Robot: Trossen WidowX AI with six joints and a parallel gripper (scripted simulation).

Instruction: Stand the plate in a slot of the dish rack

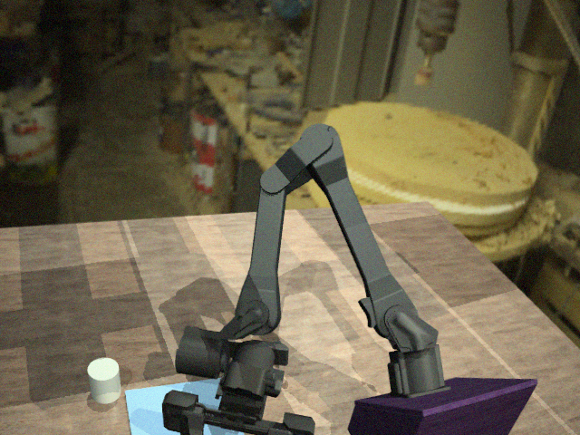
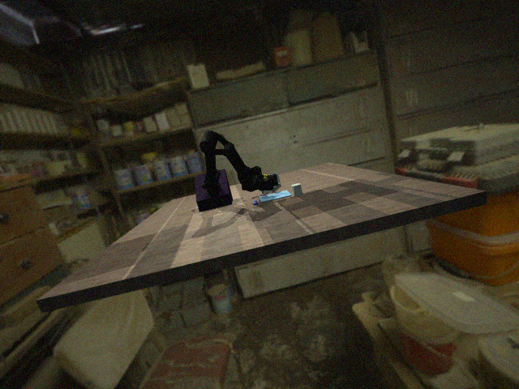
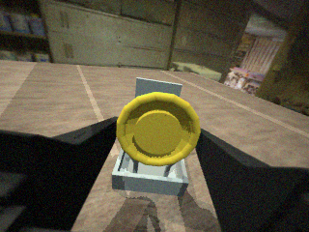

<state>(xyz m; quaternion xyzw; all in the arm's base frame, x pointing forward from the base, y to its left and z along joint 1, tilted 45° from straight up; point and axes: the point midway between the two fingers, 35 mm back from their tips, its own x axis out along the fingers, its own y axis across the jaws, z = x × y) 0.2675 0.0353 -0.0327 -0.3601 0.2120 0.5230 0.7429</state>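
Now: gripper tip 5 cm to the right of the grey dish rack, 5 cm above it and 2 cm short of it. Also, from my gripper tip: blue spoon 20 cm to the right, 7 cm below, 7 cm behind; yellow plate 1 cm to the right; pale cup 21 cm to the right, 14 cm ahead, 4 cm below.
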